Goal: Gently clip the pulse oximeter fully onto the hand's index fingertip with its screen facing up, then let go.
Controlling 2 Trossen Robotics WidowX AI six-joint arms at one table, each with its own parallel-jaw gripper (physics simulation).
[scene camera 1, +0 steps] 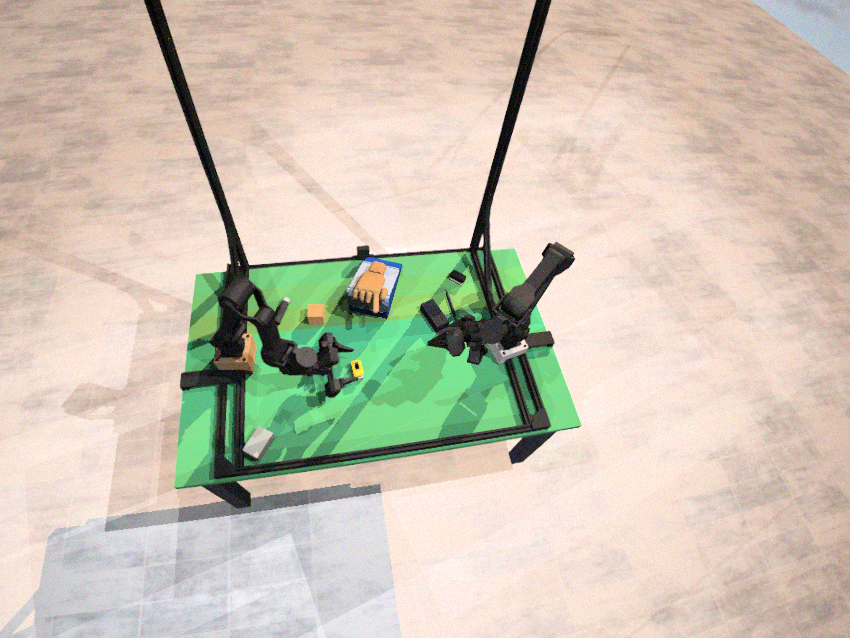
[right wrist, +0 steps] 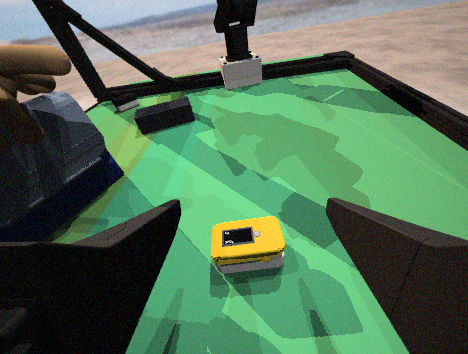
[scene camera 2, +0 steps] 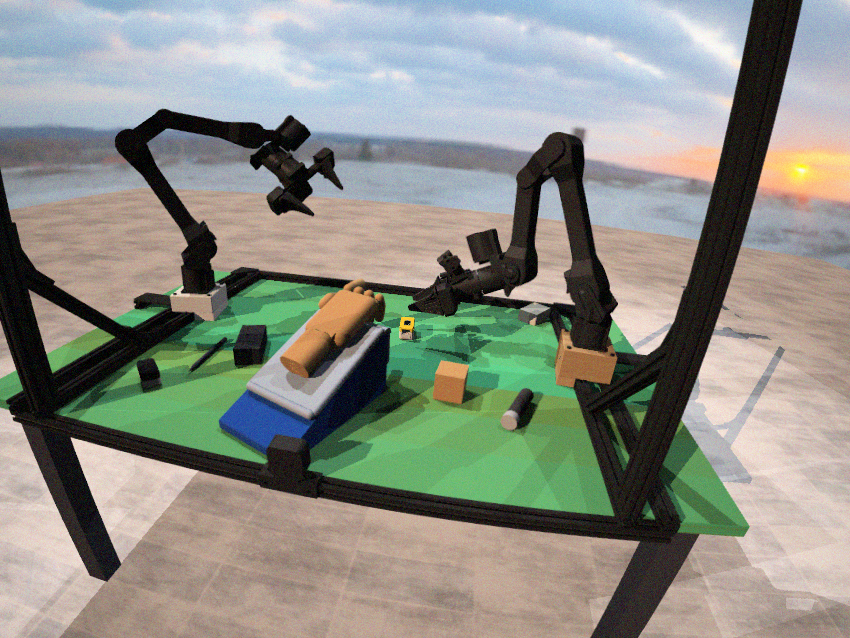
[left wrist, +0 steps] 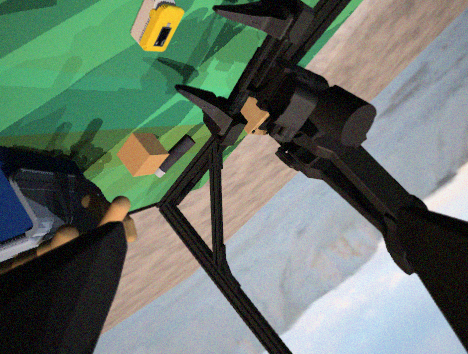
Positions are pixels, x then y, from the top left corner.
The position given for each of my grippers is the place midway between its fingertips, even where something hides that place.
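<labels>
There's a tan cube [scene camera 2: 450,382] sitting on the table. My left gripper [scene camera 2: 328,201] is open, and there's nothing in that gripper.
</labels>
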